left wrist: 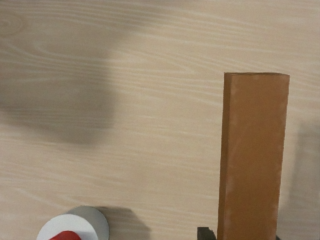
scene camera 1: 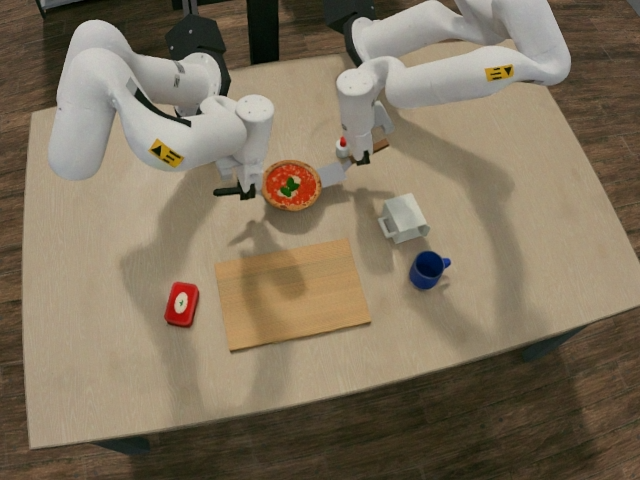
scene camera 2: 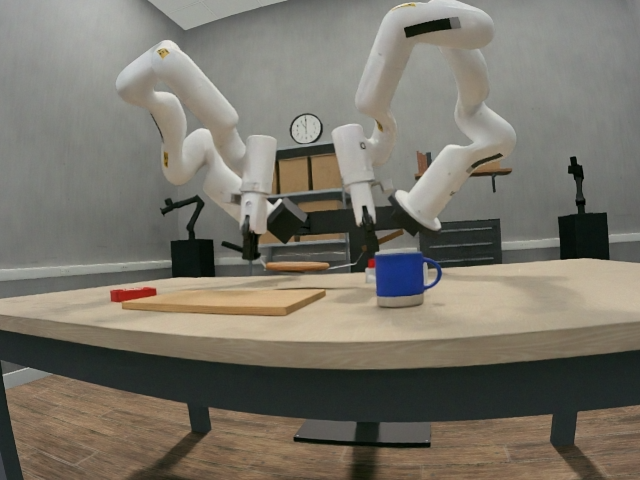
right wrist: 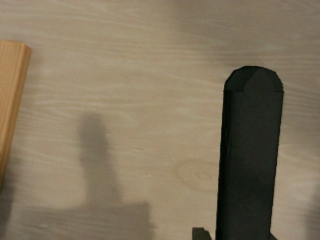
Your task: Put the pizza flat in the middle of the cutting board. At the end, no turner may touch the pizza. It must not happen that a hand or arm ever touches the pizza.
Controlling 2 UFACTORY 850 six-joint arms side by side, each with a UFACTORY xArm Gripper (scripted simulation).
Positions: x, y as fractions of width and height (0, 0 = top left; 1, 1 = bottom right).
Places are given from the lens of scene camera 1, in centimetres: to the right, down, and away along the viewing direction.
cutting board (scene camera 1: 0.42, 0.62): -13, 15, 136
brown-handled turner (scene camera 1: 0.52, 0.36): 4, -18, 150
pizza (scene camera 1: 0.45, 0.39): -8, -15, 147
